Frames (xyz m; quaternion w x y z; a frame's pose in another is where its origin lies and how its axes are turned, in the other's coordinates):
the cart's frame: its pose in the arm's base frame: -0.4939 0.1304 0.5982 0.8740 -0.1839 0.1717 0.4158
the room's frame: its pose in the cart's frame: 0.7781 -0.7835 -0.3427 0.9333 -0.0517 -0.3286 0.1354
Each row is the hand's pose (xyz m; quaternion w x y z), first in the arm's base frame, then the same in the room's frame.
Working: the arm's base frame: its pose in the room's frame: -0.2029 0.5026 0.0606 0.8063 0.0569 0.1235 -0.5757

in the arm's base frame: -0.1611 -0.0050 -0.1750 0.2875 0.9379 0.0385 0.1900
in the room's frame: -0.2804 0.6892 -0.0650 0.2830 0.8183 -0.4842 -0.1260
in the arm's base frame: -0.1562 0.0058 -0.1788 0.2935 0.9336 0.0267 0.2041
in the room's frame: -0.2692 0.6891 -0.0705 0.2977 0.8100 -0.4913 -0.1182
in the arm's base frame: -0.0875 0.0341 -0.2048 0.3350 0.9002 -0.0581 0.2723
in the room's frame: -0.2250 0.6418 -0.1151 0.3828 0.7450 -0.5392 -0.0878
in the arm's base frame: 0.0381 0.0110 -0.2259 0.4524 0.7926 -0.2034 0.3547
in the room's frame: -0.2110 0.5242 -0.1675 0.5489 0.5915 -0.5846 -0.0839
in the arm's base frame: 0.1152 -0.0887 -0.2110 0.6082 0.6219 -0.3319 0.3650
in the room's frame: -0.2794 0.4173 -0.1686 0.7061 0.3901 -0.5713 -0.1516
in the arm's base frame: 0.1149 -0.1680 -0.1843 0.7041 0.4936 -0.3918 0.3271
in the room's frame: -0.3506 0.3851 -0.1388 0.7763 0.2529 -0.5317 -0.2249
